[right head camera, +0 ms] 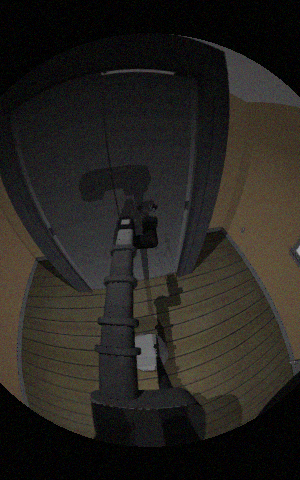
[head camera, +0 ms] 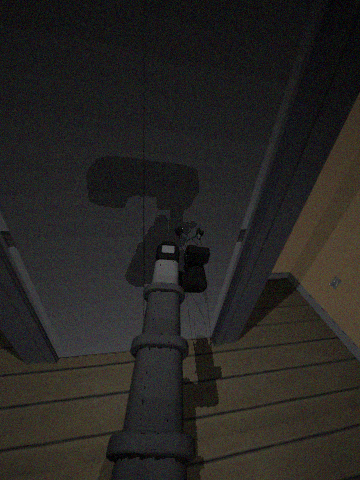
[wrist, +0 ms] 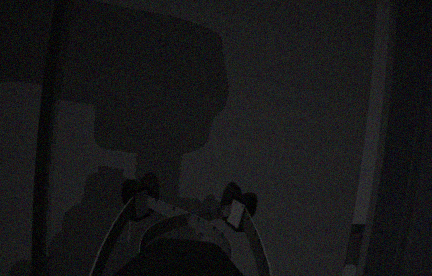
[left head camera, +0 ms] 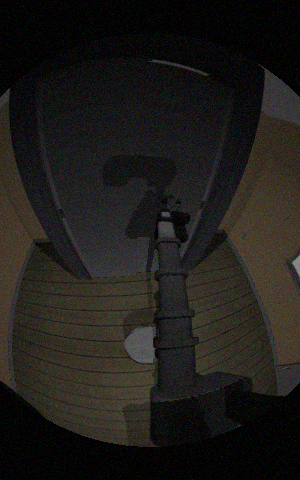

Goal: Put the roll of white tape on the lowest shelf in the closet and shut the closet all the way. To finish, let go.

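Where they show: gripper, between the fingertips: (right head camera: 146,205) (head camera: 189,229) (wrist: 190,193) (left head camera: 170,199); robot's base, origin of its link: (right head camera: 147,350) (left head camera: 144,343).
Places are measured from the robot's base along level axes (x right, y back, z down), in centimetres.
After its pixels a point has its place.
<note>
The closet's grey door front (head camera: 225,140) {z -147.2, x 19.8, y -95.7 cm} (left head camera: 190,125) {z -160.6, x 16.1, y -95.1 cm} (right head camera: 155,125) {z -161.4, x 16.1, y -95.1 cm} (wrist: 300,125) {z -122.7, x 25.2, y -96.5 cm} fills the dark frame. A thin upright seam shows left of the arm's end in the head camera view, and a dark upright strip shows at left in the wrist view. Whether a slight gap stands there, I cannot tell. My gripper (head camera: 190,232) {z -114.0, x 8.4, y -78.5 cm} (left head camera: 173,201) {z -114.0, x 8.4, y -78.5 cm} (right head camera: 148,207) {z -114.0, x 8.4, y -78.5 cm} (wrist: 190,193) {z -114.0, x 8.4, y -78.5 cm} is open and empty in front of the door, right of the seam. Its distance from the door is hard to judge. The white tape and the lowest shelf do not show in these views.
The dark closet frame (head camera: 280,200) {z -125.8, x 50.5, y -92.5 cm} (left head camera: 242,150) {z -156.3, x 57.2, y -95.0 cm} (right head camera: 212,150) {z -148.0, x 53.8, y -94.3 cm} stands right of my gripper, with another post at left. An orange wall (head camera: 335,240) {z -71.3, x 160.3, y -158.9 cm} lies farther right. The telescoping arm (head camera: 157,380) {z -125.7, x 0.2, y -19.6 cm} reaches over the plank floor (head camera: 280,390) {z 2.8, x 89.7, y -62.6 cm}. The arm's shadow falls on the door.
</note>
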